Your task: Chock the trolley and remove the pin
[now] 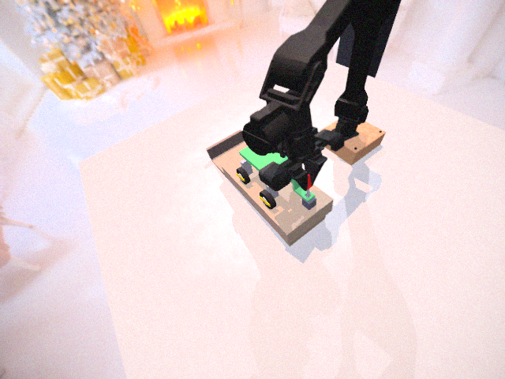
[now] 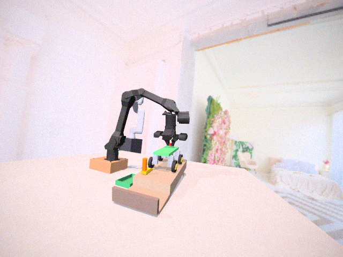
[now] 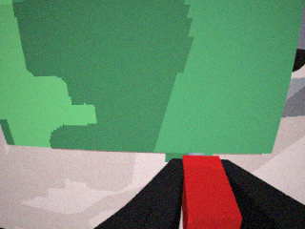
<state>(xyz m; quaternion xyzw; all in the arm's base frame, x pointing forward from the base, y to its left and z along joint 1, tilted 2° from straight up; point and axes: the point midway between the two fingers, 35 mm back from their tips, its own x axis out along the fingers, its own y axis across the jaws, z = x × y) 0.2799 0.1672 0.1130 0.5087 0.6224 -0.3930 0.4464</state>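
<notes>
Now: gripper tip 230 mm to the left of the yellow chock, 60 mm above it and 10 mm short of it. Round my gripper tip: red-headed stop pin: right at my gripper tip; then end wall: 380 mm to the right, 120 mm below, 90 mm ahead; then trolley: 110 mm to the right, 40 mm ahead, 30 mm below.
</notes>
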